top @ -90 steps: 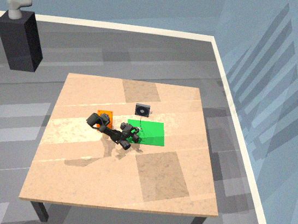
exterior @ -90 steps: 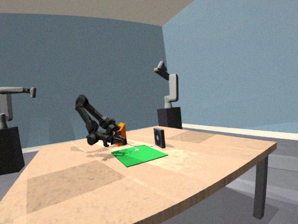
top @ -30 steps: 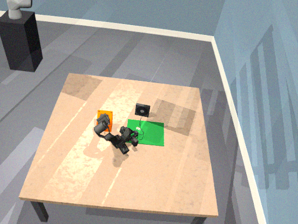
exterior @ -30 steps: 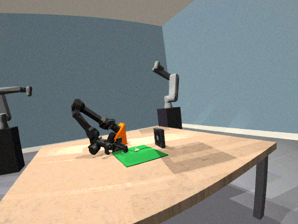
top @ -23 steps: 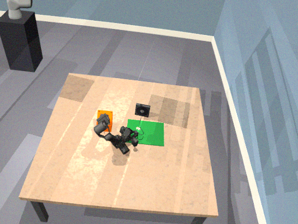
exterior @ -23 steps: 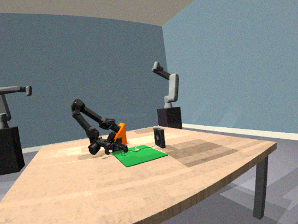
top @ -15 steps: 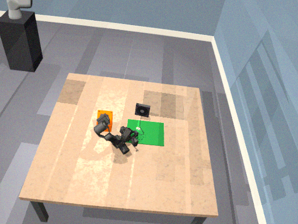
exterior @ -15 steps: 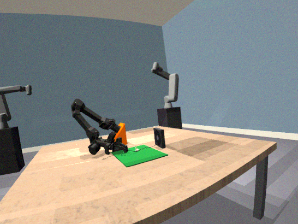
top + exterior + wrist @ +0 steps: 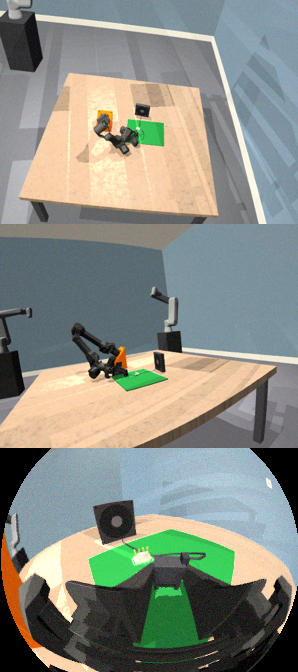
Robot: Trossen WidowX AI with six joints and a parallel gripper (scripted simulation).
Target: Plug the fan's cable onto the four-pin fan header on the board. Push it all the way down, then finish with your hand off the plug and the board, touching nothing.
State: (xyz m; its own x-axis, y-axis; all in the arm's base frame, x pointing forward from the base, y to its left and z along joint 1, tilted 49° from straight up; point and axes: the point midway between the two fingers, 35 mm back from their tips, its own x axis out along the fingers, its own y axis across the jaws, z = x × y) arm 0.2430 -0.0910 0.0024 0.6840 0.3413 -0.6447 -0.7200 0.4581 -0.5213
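The dark cable plug lies 10 mm below my gripper tip. The rest, counted from my gripper tip: black fan (220 mm to the left, 30 mm ahead, 20 mm above); green board (70 mm ahead, 50 mm below, 40 mm to the left).
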